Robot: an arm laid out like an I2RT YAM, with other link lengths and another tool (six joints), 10 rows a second.
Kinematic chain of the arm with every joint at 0, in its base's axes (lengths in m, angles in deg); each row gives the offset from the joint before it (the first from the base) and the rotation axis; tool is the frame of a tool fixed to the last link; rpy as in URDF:
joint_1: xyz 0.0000 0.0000 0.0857 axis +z
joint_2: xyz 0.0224 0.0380 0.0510 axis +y
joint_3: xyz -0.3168 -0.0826 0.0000 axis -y
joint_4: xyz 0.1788 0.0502 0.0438 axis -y
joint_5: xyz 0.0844 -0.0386 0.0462 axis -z
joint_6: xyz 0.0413 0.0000 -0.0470 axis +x
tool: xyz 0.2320 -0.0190 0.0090 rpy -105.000 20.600 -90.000
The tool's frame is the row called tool.
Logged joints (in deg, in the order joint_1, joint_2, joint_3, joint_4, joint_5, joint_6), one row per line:
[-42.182, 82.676, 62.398, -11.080, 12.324, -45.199]
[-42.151, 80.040, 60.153, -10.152, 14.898, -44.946]
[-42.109, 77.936, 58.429, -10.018, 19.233, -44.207]
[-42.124, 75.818, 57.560, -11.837, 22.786, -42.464]
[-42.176, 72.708, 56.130, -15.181, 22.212, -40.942]
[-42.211, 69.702, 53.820, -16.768, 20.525, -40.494]
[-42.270, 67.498, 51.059, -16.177, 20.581, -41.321]
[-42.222, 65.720, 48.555, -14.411, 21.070, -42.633]
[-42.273, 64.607, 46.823, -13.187, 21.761, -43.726]
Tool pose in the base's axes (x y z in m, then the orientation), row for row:
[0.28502, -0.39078, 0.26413, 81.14, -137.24, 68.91]
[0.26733, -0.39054, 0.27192, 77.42, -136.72, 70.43]
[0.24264, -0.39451, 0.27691, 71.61, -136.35, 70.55]
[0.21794, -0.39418, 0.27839, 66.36, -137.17, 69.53]
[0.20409, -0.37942, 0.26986, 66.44, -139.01, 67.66]
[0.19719, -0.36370, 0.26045, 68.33, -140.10, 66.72]
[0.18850, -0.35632, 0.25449, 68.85, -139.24, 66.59]
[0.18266, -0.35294, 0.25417, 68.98, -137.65, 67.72]
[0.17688, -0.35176, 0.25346, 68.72, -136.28, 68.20]
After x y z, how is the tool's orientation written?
As a rotation vector, in degrees.
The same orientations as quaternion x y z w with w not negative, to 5 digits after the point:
[0.46645, -0.78896, 0.39615, 0.05507]
[0.44859, -0.79220, 0.40809, 0.06817]
[0.42092, -0.80146, 0.41469, 0.09236]
[0.39384, -0.81409, 0.41265, 0.10893]
[0.39277, -0.82177, 0.39998, 0.10216]
[0.40133, -0.82285, 0.39187, 0.09103]
[0.40551, -0.82010, 0.39220, 0.09581]
[0.40793, -0.81403, 0.40048, 0.10278]
[0.40850, -0.81011, 0.40541, 0.11173]

